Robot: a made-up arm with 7 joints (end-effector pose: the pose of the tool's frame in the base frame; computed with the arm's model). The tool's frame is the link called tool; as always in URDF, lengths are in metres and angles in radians.
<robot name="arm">
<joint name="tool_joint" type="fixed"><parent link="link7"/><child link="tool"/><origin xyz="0 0 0" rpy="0 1.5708 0"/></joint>
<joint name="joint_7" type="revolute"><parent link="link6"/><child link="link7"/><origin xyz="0 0 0" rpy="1.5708 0 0"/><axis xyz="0 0 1"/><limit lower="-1.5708" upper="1.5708" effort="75" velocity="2"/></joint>
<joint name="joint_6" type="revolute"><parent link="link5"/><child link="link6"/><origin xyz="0 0 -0.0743" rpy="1.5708 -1.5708 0"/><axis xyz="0 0 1"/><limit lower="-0.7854" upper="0.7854" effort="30" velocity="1.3"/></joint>
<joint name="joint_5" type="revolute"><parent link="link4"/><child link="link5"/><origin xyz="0 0.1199 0" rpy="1.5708 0 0"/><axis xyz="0 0 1"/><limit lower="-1.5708" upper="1.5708" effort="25" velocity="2.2"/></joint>
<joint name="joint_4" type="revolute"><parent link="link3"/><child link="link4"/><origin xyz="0 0 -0.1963" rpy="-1.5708 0 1.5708"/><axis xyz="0 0 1"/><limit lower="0" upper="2.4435" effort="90" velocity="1.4"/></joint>
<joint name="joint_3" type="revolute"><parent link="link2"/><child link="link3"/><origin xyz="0.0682 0 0" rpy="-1.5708 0 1.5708"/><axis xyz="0 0 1"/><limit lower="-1.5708" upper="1.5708" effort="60" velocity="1.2"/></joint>
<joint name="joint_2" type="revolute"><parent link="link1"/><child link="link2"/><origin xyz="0 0 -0.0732" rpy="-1.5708 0 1.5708"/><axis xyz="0 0 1"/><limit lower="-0.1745" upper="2" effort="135" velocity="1.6"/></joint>
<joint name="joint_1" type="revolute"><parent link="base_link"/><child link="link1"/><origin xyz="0 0.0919 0" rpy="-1.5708 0 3.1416"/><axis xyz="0 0 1"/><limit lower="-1.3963" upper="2" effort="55" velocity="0.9"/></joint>
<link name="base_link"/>
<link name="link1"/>
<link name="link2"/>
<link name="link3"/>
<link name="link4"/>
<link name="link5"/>
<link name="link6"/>
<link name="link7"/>
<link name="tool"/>
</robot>
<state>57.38 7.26 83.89 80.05 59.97 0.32 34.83</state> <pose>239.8 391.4 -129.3 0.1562 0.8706 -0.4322 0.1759</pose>
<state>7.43 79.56 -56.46 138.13 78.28 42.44 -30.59</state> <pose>87.6 263.4 -117.6 -0.0788 -0.1469 -0.3186 0.9331</pose>
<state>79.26 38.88 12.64 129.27 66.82 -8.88 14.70</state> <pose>115.3 279.6 127.4 0.1857 0.8928 0.2848 0.2956</pose>
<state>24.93 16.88 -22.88 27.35 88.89 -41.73 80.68</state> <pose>255.0 258.8 -353.7 -0.3769 -0.8124 -0.0215 0.4444</pose>
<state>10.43 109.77 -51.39 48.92 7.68 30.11 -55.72</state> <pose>85.3 572.8 41.1 0.9208 0.0378 -0.3147 0.2274</pose>
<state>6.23 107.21 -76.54 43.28 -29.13 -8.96 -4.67</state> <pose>31.2 591.1 -0.2 0.3671 0.3030 -0.7327 0.4863</pose>
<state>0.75 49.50 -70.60 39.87 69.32 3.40 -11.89</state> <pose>46.0 403.3 -357.3 0.2067 -0.0841 -0.0462 0.9737</pose>
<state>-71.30 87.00 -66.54 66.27 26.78 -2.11 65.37</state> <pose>-148.6 498.7 -125.0 -0.4615 0.6341 -0.2160 0.5816</pose>
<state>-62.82 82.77 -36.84 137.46 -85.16 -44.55 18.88</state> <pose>-35.1 275.6 -136.1 0.3926 0.3049 0.8598 0.1167</pose>
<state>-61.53 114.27 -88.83 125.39 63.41 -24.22 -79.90</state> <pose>-70.4 368.8 -41.8 0.4211 0.1451 -0.2631 0.8558</pose>
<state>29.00 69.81 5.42 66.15 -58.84 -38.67 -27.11</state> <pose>204.4 492.8 -4.0 0.6644 -0.5215 -0.5197 0.1288</pose>
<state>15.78 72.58 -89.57 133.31 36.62 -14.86 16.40</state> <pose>48.4 248.1 -167.3 -0.5396 -0.3655 -0.4486 0.6116</pose>
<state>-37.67 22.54 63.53 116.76 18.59 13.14 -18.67</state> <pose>-2.4 376.3 -129.6 0.5267 -0.5952 0.1947 0.5749</pose>
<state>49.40 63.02 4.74 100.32 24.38 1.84 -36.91</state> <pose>192.4 377.0 85.9 0.3675 -0.9060 0.1538 0.1434</pose>
